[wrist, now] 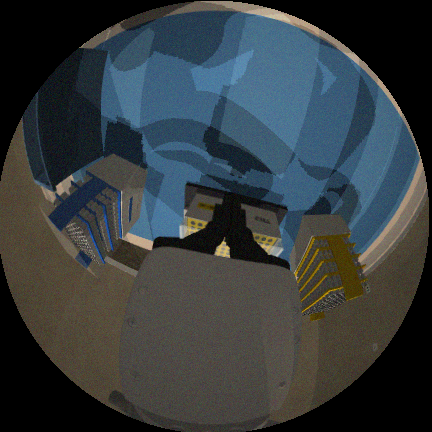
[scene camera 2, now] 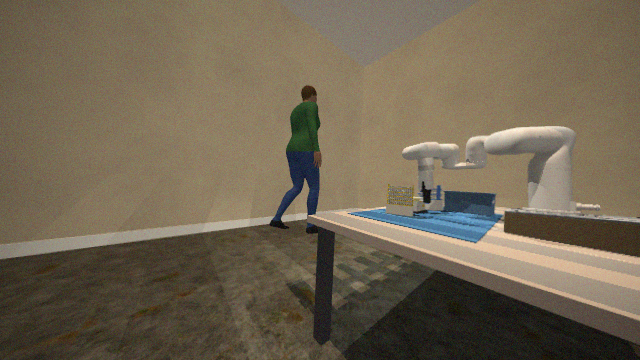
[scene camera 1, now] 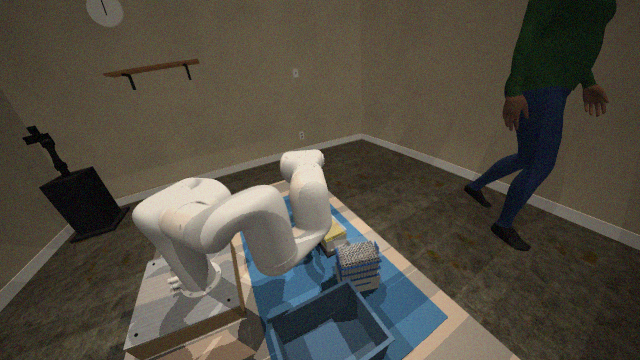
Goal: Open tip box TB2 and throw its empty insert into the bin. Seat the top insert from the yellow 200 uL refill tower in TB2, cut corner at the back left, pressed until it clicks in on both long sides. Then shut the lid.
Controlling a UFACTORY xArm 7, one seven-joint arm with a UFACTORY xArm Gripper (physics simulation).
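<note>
Tip box TB2 (wrist: 250, 214) stands on the mat in the wrist view, with its label on the pale front. A yellow perforated surface (wrist: 197, 223) and clear edges show above that front, partly hidden by the fingers. Its lid's state and the insert's seating cannot be made out. My gripper (wrist: 228, 204) (scene camera 2: 426, 199) is shut and empty, with its black fingers in front of TB2's middle; height and contact are unclear. The yellow refill tower (wrist: 348, 265) (scene camera 2: 400, 196) stands right of TB2 in the wrist view. The dark blue bin (wrist: 70, 120) (scene camera 1: 372, 312) (scene camera 2: 470, 202) is at the left there.
A blue refill tower (scene camera 1: 358, 267) (wrist: 97, 215) stands between the bin and TB2. The blue mat (scene camera 1: 420, 310) (scene camera 2: 470, 232) lies on the table (scene camera 2: 530, 270). The arm's base plate (scene camera 1: 165, 320) is beside the mat. A person (scene camera 1: 550, 55) (scene camera 2: 303, 130) stands beyond the table.
</note>
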